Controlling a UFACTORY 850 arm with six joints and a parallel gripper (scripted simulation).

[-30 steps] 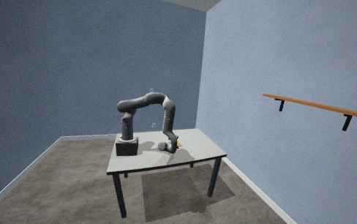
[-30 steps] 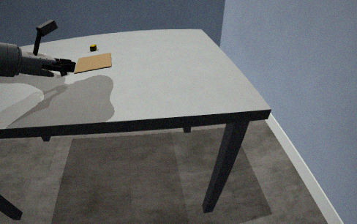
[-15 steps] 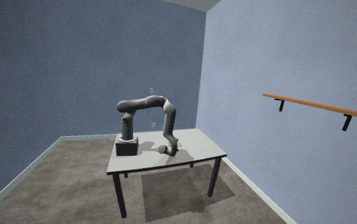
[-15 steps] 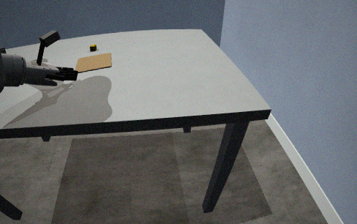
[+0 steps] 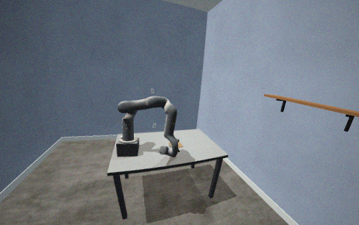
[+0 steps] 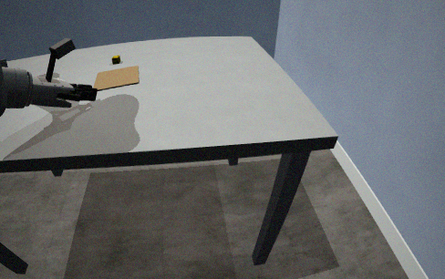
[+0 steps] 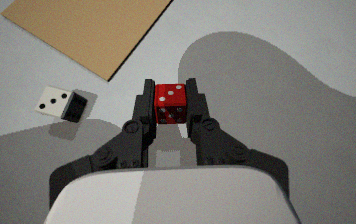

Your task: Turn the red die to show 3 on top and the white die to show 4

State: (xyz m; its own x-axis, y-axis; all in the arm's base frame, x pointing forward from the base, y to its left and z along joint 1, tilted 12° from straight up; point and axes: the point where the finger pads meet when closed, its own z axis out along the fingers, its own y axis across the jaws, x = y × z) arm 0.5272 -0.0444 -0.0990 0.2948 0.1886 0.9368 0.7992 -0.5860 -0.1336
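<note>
My gripper is now 10 mm to the right of the red die and 10 mm above it. Also, from my hand: tan mat 20 mm ahead, 160 mm to the left, 30 mm below; white die 70 mm behind, 70 mm to the left, 20 mm below; yellow die 40 mm behind, 290 mm to the left, 20 mm below.
</note>
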